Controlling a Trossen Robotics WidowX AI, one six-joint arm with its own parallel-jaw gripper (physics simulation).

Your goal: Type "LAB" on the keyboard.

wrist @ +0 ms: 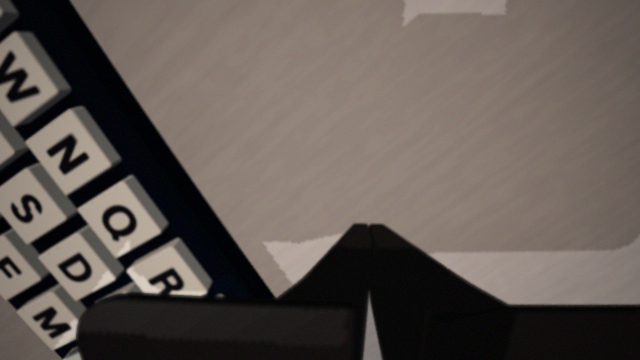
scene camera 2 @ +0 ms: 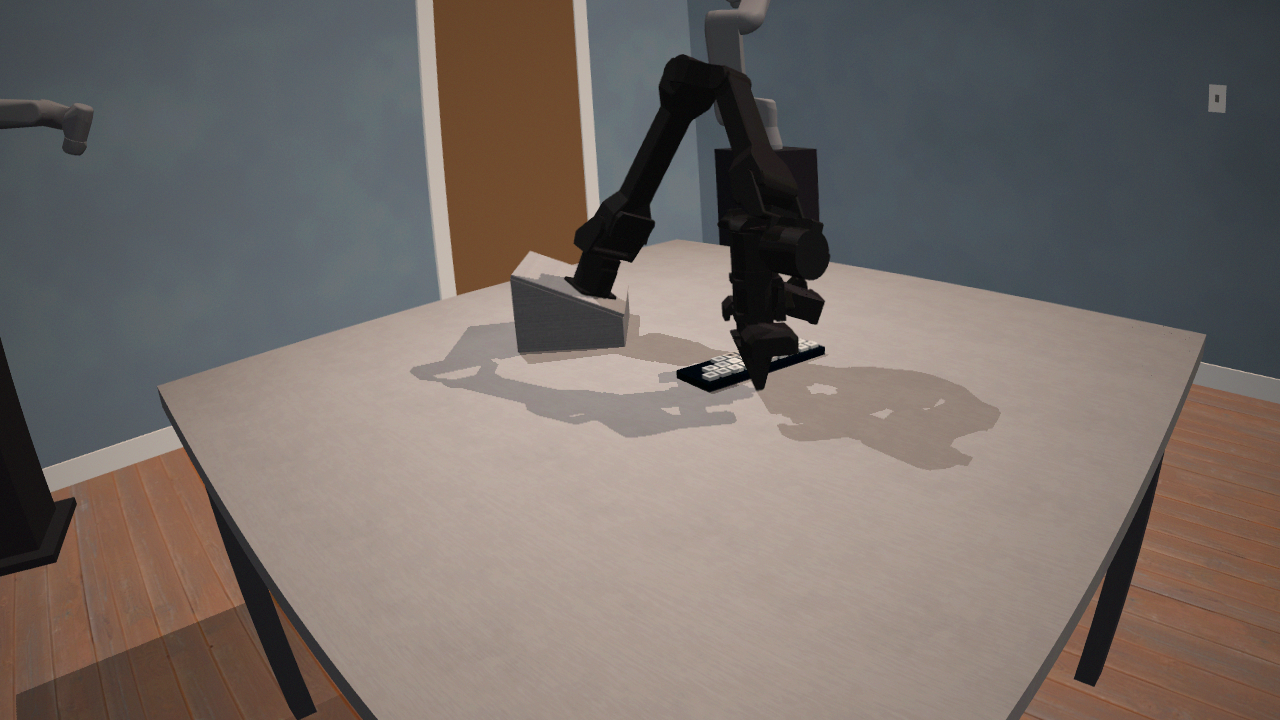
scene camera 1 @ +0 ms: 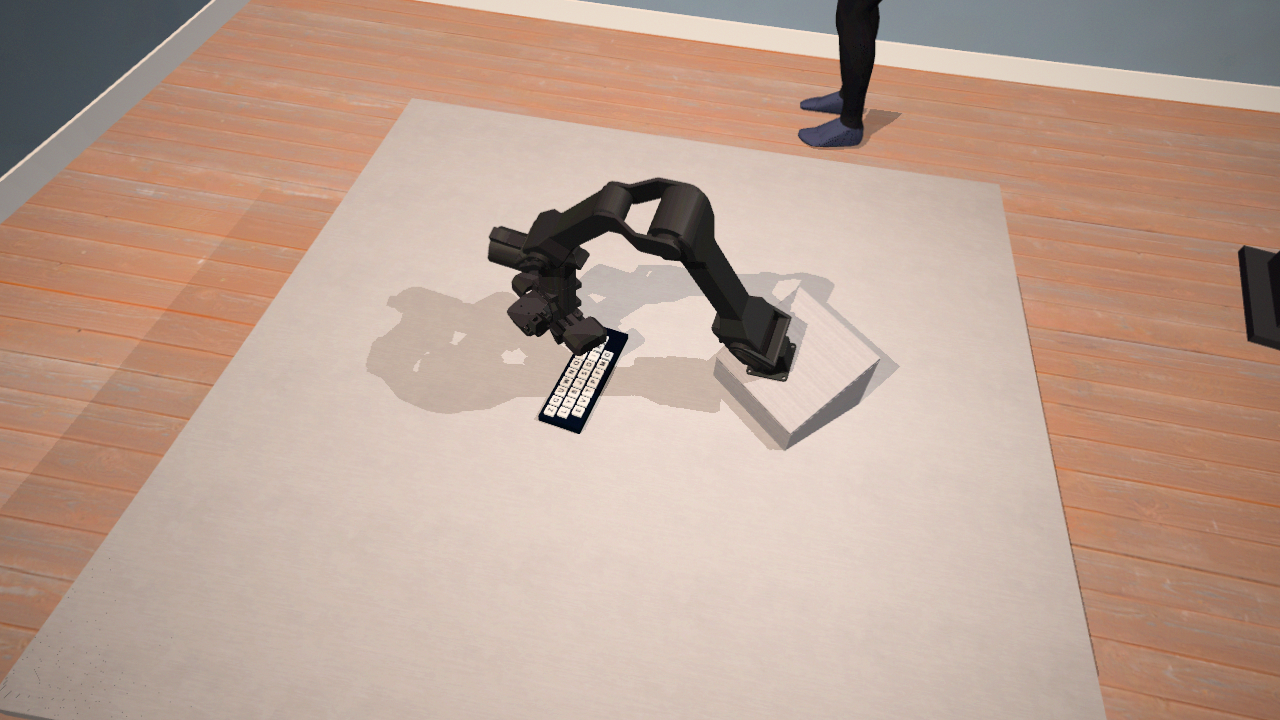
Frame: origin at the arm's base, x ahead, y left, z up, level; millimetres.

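Where they show: gripper, between the fingertips: (wrist: 367,238) (scene camera 2: 759,389) (scene camera 1: 559,342); arm's base, origin of its link: (scene camera 2: 589,289) (scene camera 1: 771,359).
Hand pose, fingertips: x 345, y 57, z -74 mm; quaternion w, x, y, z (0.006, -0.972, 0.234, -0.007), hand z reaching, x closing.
Each offset is from my fingertips to the top centre of the thing. Level surfaces: height alone.
The dark keyboard {dx -72, dy +48, dz +16 mm} (scene camera 1: 559,423) (scene camera 2: 702,379) (wrist: 142,150) with white keys lies flat on the table. My gripper (scene camera 1: 586,340) (scene camera 2: 760,385) (wrist: 367,238) is shut and empty, pointing down low at the keyboard's far end in scene camera 1. In the wrist view its tips appear just outside the long edge; I cannot tell whether they touch anything. The wrist view shows the N key {dx -53, dy +59, dz +16 mm} (wrist: 72,152), Q key {dx -52, dy +39, dz +16 mm} (wrist: 119,220), S key {dx -73, dy +53, dz +16 mm} (wrist: 29,207) and D key {dx -72, dy +33, dz +16 mm} (wrist: 76,267). The R key {dx -51, dy +19, dz +16 mm} (wrist: 172,275) is partly covered by a finger. L, A and B are not readable there.
A pale wedge block (scene camera 1: 832,358) (scene camera 2: 568,324) carries the arm's base on the table {dz +0 mm} (scene camera 1: 537,573) (scene camera 2: 572,555). A person's legs (scene camera 1: 856,71) stand on the floor behind the table. A dark pedestal (scene camera 2: 810,183) with a grey arm stands behind it in scene camera 2.
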